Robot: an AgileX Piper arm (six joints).
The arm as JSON. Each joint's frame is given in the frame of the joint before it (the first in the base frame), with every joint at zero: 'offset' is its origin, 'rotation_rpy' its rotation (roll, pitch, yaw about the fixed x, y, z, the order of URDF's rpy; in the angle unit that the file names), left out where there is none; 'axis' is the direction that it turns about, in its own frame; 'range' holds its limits. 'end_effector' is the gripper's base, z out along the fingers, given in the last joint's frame.
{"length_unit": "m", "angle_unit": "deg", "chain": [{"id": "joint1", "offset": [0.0, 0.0, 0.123], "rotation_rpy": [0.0, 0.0, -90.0], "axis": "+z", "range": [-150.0, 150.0]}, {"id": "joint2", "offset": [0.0, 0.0, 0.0], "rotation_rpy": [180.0, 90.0, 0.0], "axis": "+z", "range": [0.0, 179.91]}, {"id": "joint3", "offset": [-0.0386, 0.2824, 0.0], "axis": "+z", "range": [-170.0, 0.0]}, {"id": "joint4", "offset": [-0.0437, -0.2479, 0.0], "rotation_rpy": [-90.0, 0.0, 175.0], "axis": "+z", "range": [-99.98, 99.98]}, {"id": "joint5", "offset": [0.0, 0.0, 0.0], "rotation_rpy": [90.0, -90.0, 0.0], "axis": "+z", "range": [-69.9, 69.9]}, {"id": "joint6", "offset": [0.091, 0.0, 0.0], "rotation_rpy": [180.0, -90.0, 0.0], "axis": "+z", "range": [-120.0, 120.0]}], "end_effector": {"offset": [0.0, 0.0, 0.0], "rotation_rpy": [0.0, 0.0, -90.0]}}
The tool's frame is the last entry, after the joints.
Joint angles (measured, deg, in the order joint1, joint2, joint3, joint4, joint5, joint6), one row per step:
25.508, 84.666, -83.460, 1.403, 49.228, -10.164
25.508, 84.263, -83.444, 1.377, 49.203, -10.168
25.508, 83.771, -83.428, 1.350, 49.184, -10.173
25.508, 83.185, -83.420, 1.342, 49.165, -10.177
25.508, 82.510, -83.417, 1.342, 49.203, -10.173
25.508, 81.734, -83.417, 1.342, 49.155, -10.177
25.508, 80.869, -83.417, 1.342, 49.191, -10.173
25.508, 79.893, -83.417, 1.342, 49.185, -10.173
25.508, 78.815, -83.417, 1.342, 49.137, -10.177
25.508, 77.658, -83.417, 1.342, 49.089, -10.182
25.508, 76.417, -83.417, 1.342, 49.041, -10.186
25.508, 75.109, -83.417, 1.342, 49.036, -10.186
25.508, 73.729, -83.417, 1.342, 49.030, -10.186
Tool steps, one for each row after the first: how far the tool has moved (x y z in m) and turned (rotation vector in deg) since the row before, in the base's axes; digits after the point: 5 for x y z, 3 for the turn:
-0.00161, -0.00081, 0.00222, 0.152, -0.384, 0.000
-0.00200, -0.00099, 0.00270, 0.186, -0.460, 0.001
-0.00242, -0.00117, 0.00324, 0.247, -0.544, 0.002
-0.00289, -0.00138, 0.00367, 0.276, -0.571, -0.002
-0.00328, -0.00157, 0.00430, 0.352, -0.745, 0.002
-0.00381, -0.00182, 0.00462, 0.360, -0.747, -0.002
-0.00433, -0.00206, 0.00520, 0.423, -0.886, 0.000
-0.00483, -0.00231, 0.00569, 0.482, -1.018, 0.001
-0.00530, -0.00253, 0.00599, 0.516, -1.089, 0.002
-0.00581, -0.00277, 0.00629, 0.552, -1.165, 0.001
-0.00629, -0.00300, 0.00642, 0.565, -1.185, 0.000
-0.00678, -0.00323, 0.00660, 0.597, -1.251, 0.000

